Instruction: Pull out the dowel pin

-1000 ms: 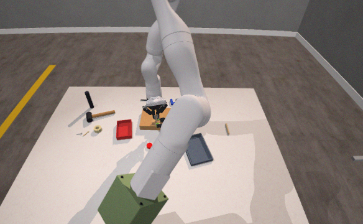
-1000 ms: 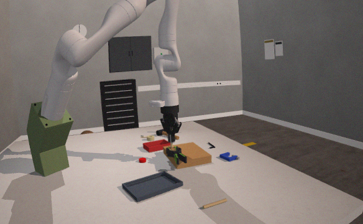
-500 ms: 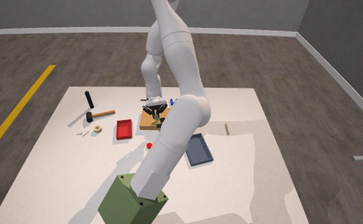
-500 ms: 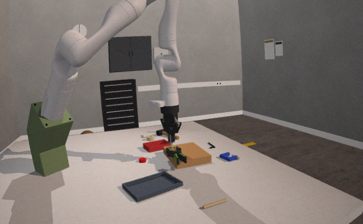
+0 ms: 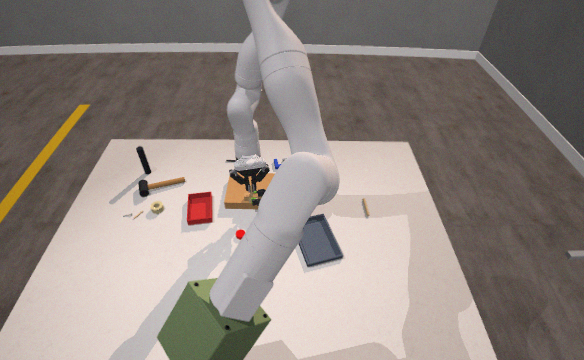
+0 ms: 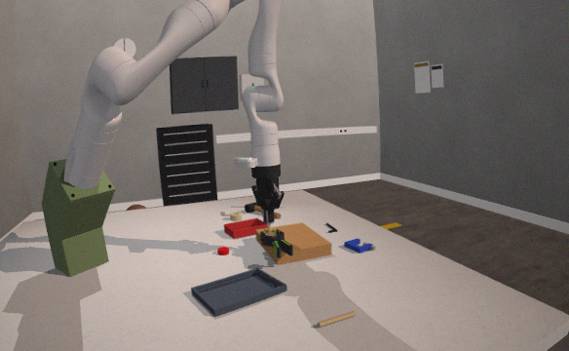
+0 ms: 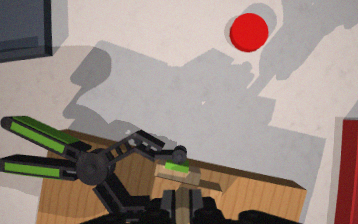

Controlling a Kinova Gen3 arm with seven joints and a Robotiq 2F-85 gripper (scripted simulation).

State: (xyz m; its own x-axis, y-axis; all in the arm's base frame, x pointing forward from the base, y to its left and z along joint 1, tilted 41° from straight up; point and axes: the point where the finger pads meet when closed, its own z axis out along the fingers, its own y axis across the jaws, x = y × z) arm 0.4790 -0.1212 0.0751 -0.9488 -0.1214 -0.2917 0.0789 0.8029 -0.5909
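The dowel pin lies 20 mm below my hand. Also, from my hand: wooden bench board 70 mm below, 50 mm ahead, 20 mm to the right; then red disc 110 mm behind, 90 mm below, 70 mm to the left; then red tray 180 mm to the left, 90 mm below, 40 mm ahead.
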